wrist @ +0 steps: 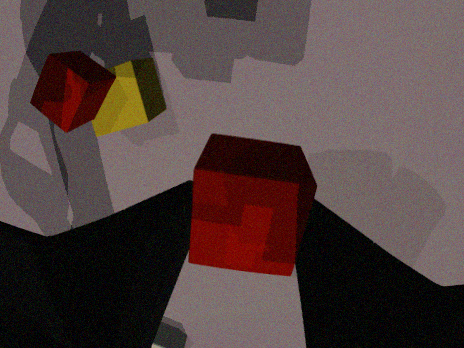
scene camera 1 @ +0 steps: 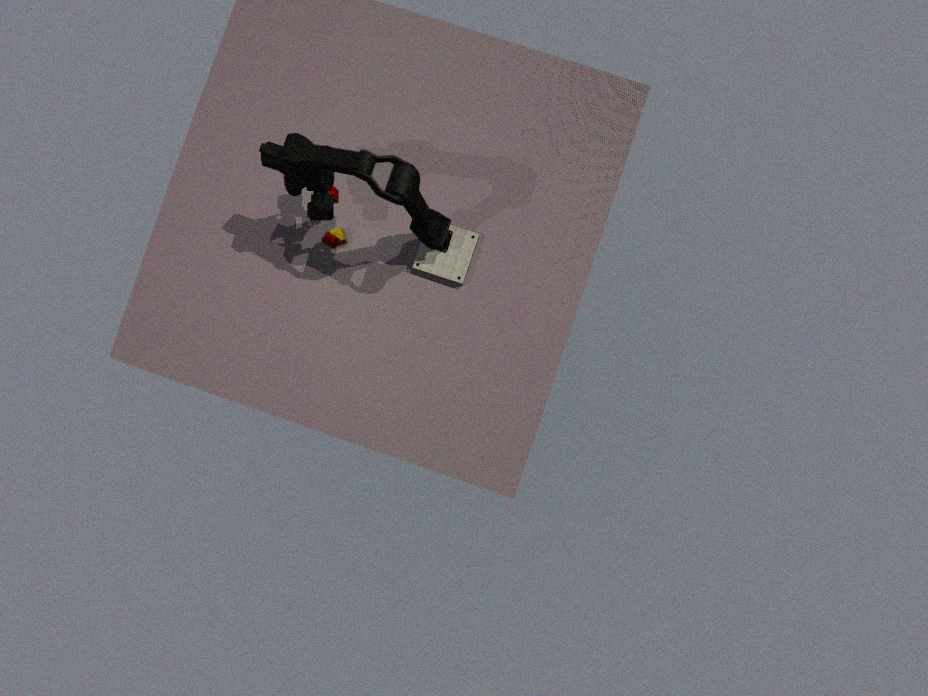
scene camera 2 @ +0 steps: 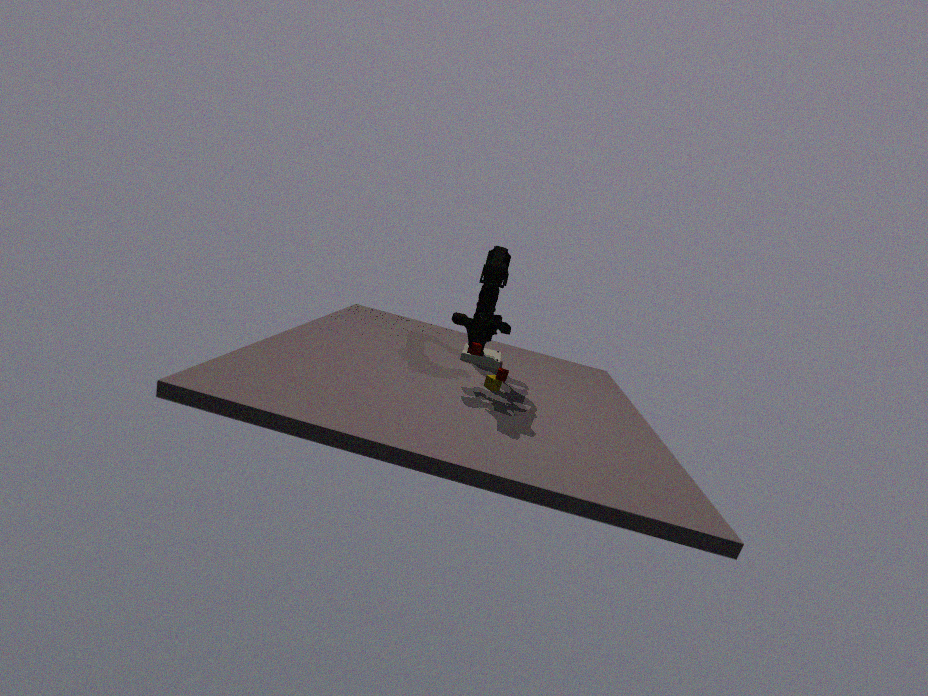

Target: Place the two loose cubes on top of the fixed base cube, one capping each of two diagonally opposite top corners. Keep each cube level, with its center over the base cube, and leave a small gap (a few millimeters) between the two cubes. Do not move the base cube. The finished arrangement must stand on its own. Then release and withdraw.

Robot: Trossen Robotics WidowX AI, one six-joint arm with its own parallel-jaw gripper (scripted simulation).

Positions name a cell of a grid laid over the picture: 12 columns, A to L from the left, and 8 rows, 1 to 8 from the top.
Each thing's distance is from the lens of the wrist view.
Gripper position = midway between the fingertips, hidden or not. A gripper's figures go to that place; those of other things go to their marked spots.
my gripper (wrist: G5): 10 cm
red cube (wrist: G5): 8 cm
yellow base cube (wrist: D3): 19 cm
red cube (wrist: B3): 17 cm
